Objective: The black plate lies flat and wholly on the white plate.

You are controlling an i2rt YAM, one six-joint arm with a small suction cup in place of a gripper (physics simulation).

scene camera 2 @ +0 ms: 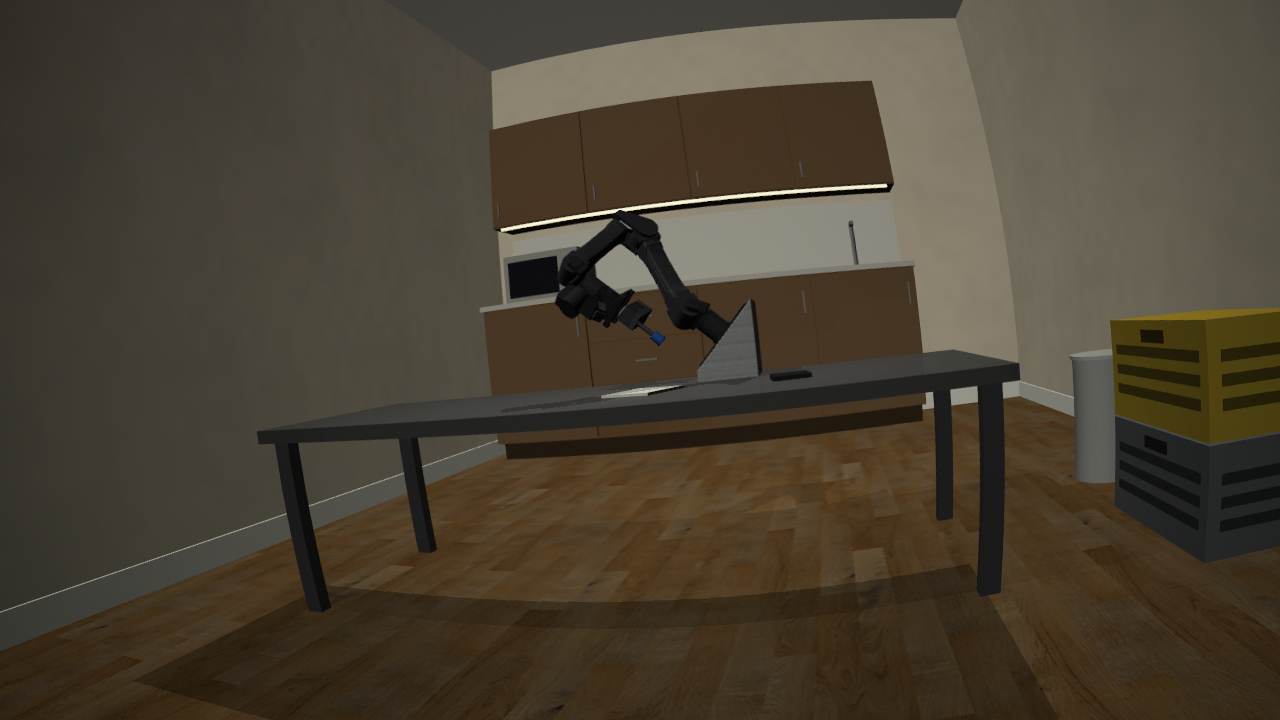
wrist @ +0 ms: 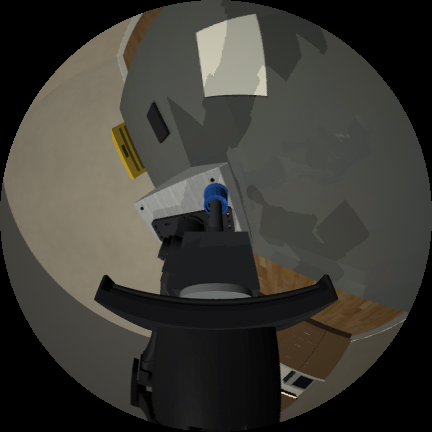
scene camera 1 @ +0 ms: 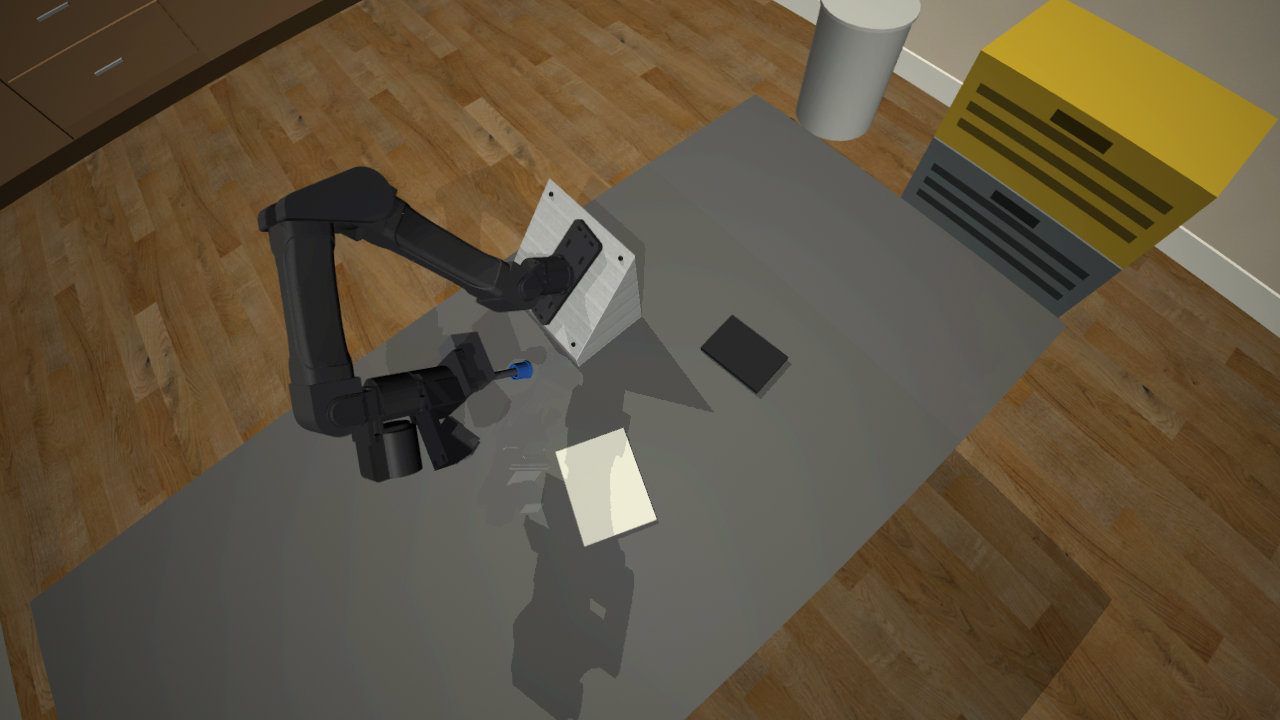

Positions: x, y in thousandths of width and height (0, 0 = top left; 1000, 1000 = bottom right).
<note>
My suction cup (scene camera 1: 411, 515) carries nothing. The cup is 23 cm from the middle of a white plate (scene camera 1: 475, 690). The table carries a black plate (scene camera 1: 579, 488).
The white plate is seen too in the wrist view (wrist: 538, 133). My suction cup also shows in scene camera 2 (scene camera 2: 513, 469) and in the wrist view (wrist: 494, 439).
</note>
